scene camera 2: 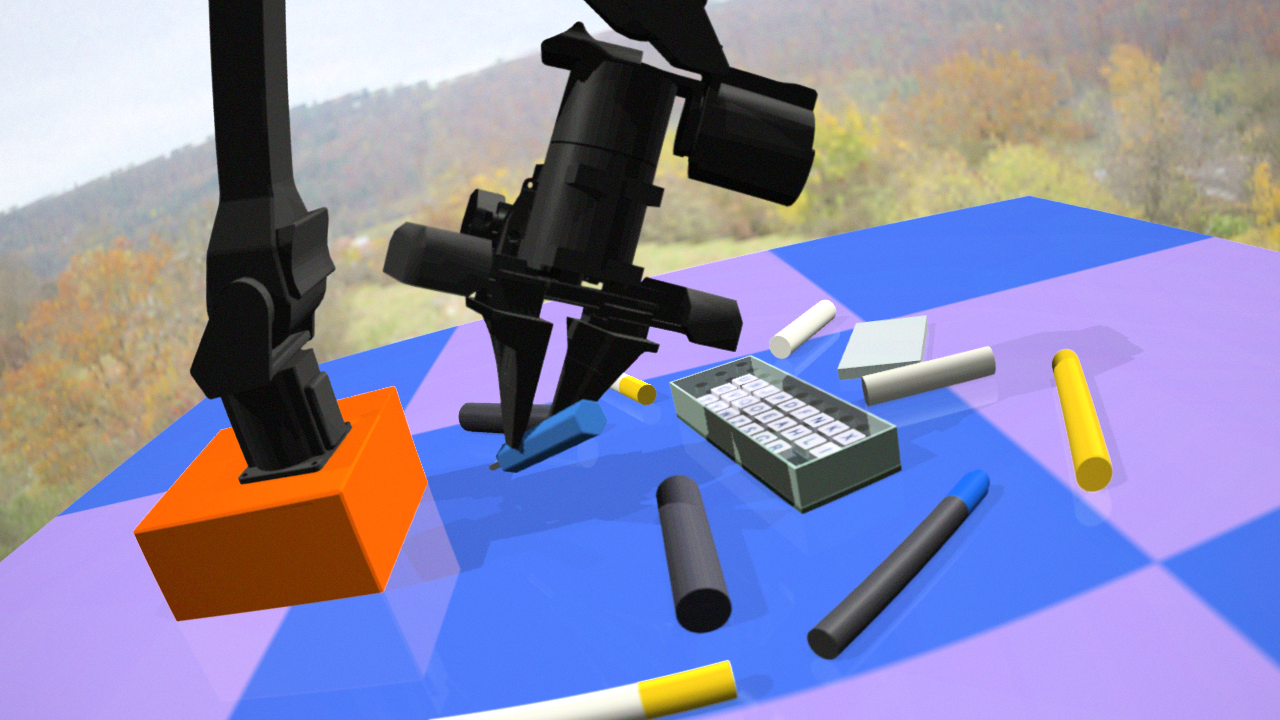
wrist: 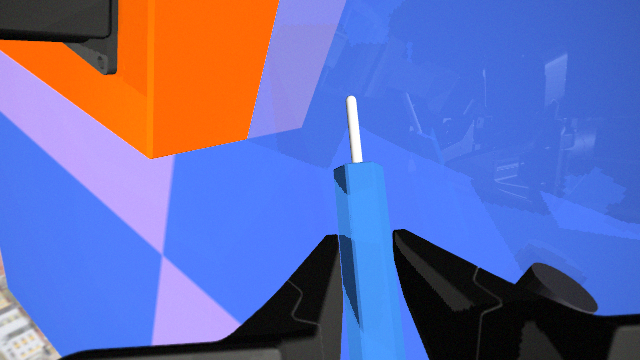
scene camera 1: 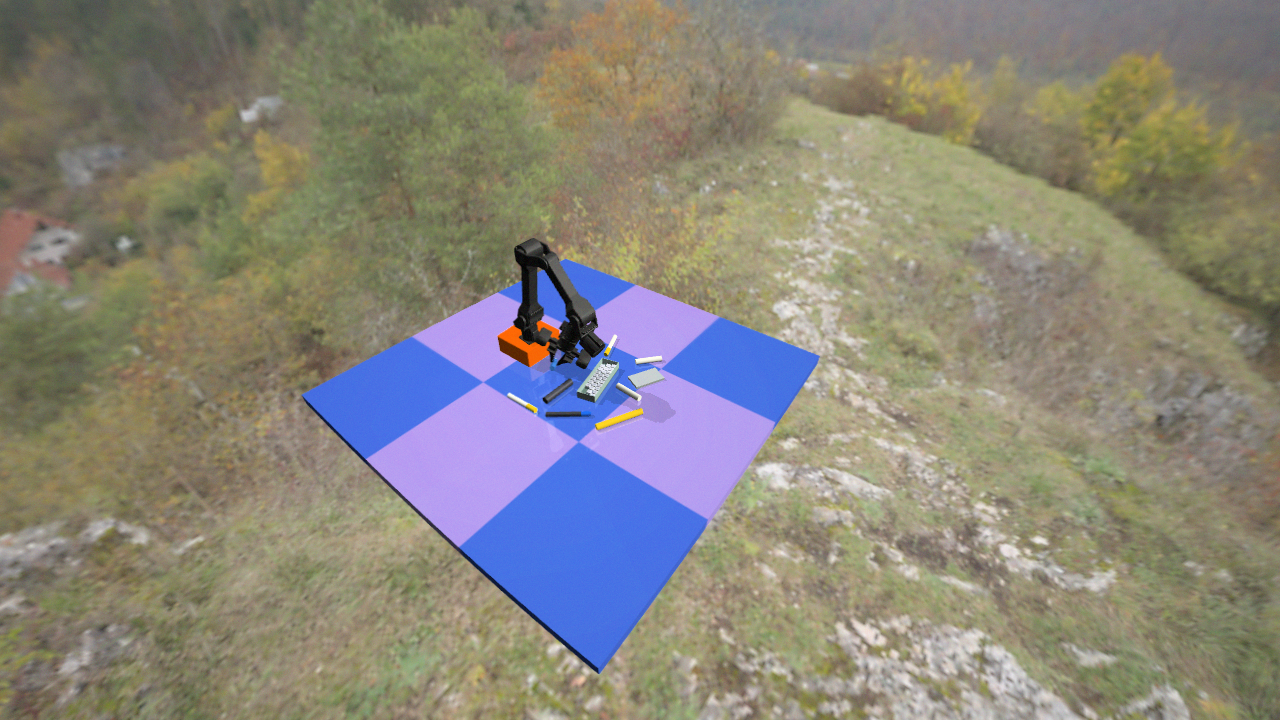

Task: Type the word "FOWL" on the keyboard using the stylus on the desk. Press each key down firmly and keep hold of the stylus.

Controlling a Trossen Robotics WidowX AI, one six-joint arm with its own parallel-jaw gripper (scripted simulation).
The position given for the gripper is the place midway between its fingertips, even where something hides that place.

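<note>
Scene camera 2: the gripper [scene camera 2: 530,449], blue stylus [scene camera 2: 584,420], yellow stick [scene camera 2: 1093,471]. A white stick [scene camera 2: 882,387], grey pad [scene camera 2: 876,346]. A white stick [scene camera 2: 784,343]. Wrist view: blue stylus [wrist: 372,309], the gripper [wrist: 365,244]. Yellow stick out of frame in the wrist view. Grey pad out of frame in the wrist view. Scene camera 1: the gripper [scene camera 1: 554,363].
</note>
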